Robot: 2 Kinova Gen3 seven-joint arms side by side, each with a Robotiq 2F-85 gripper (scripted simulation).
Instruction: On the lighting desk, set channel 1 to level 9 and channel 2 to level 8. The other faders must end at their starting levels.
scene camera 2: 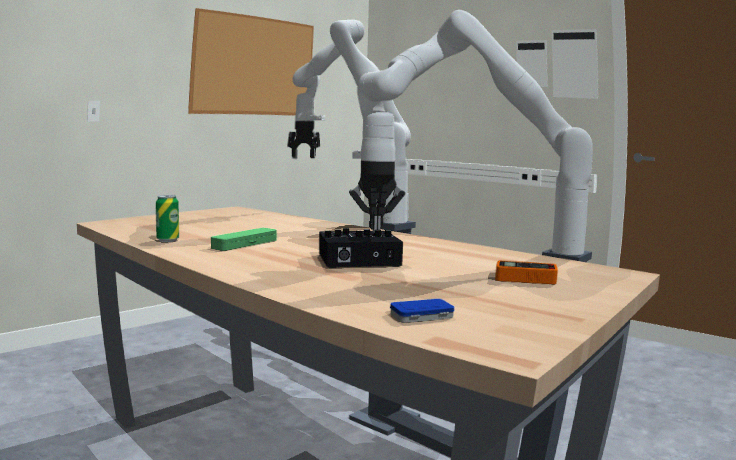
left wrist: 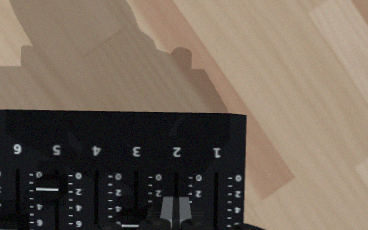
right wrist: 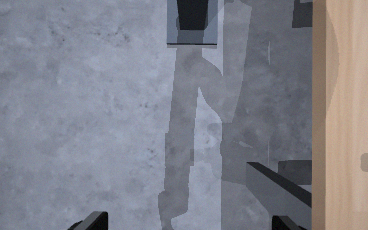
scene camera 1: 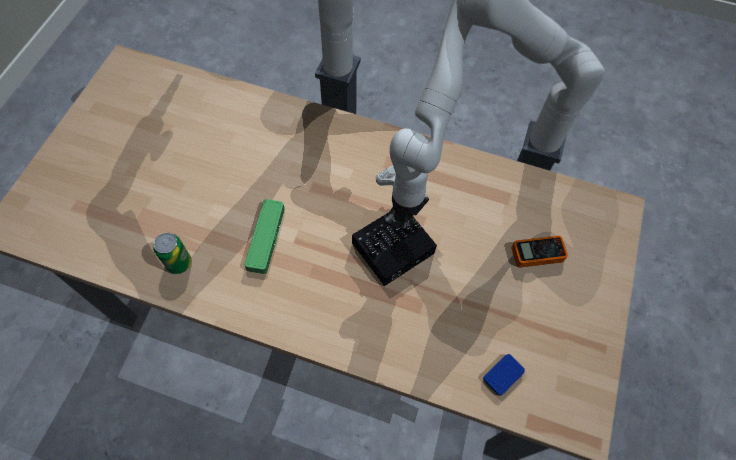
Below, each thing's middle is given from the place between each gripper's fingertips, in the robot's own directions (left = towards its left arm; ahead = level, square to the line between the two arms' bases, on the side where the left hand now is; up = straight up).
Now: left hand [scene camera 2: 376,232] 36 cm to the right of the blue box [scene camera 2: 431,309], 24 cm short of it and 7 cm above it.
I see my right gripper [scene camera 2: 303,158] 1210 mm to the right of the blue box, 660 mm short of it and 190 mm above it.
